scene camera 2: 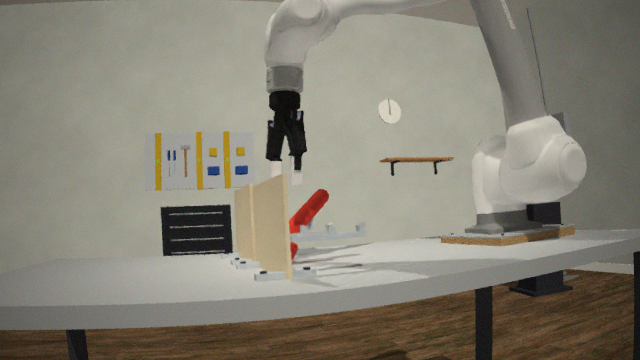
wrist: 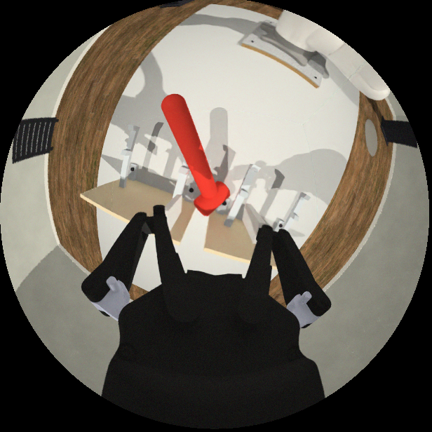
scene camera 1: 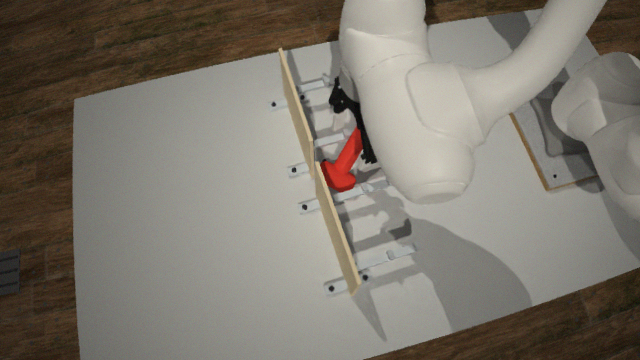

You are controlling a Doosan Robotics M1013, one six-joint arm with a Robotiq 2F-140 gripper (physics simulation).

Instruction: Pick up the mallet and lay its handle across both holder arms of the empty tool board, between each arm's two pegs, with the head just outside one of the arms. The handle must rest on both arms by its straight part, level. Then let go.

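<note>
The red mallet (scene camera 1: 350, 148) (scene camera 2: 311, 209) (wrist: 190, 142) is tilted, its handle rising toward the robot's side and its head (scene camera 1: 339, 178) (wrist: 212, 200) low, near the gap between two tool boards. What supports it is unclear. One board (scene camera 1: 298, 117) (wrist: 130, 202) has holder arms (scene camera 1: 314, 85) (wrist: 128, 160); the other board (scene camera 1: 336, 225) (scene camera 2: 270, 225) (wrist: 235, 242) has arms (scene camera 1: 385, 256) (wrist: 242, 195). No tool lies across either pair. My gripper (scene camera 1: 354, 142) (scene camera 2: 286, 172) (wrist: 212, 207) is open and empty, above the boards and mallet, with its fingers spread along the board line.
Both boards stand upright on the white table (scene camera 1: 175, 200) (scene camera 2: 150, 285) (wrist: 280, 105). The arms project toward the robot base (scene camera 2: 535, 170). The base stands on a wood-edged plate (scene camera 1: 530, 155) (scene camera 2: 500, 240). The upright boards and the raised handle are close below the fingers.
</note>
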